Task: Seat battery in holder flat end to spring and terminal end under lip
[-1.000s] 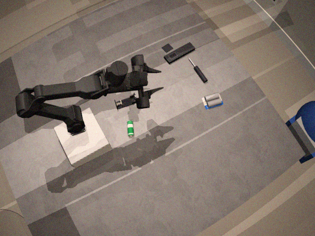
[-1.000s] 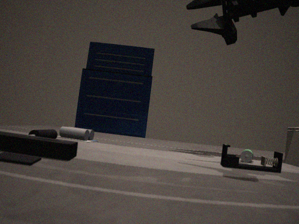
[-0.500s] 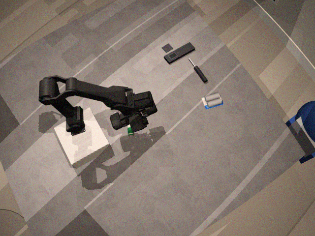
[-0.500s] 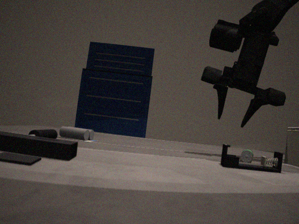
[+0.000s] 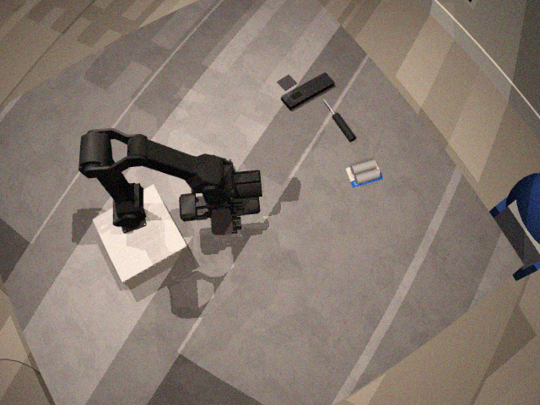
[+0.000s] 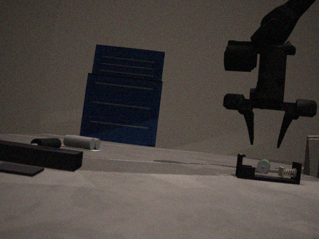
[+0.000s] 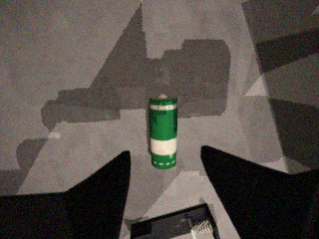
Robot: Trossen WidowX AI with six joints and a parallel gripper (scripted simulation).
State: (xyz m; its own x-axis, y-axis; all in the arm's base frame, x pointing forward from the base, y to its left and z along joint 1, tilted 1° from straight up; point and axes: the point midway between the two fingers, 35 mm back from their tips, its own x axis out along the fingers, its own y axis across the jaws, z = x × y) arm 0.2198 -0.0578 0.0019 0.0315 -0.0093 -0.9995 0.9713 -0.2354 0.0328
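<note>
The battery is 40 mm below my gripper tip. From my gripper tip the other things lie so: black remote (350 mm ahead, 290 mm to the left, 40 mm below); small dark square (350 mm to the left, 300 mm ahead, 50 mm below); screwdriver (390 mm ahead, 180 mm to the left, 40 mm below).
</note>
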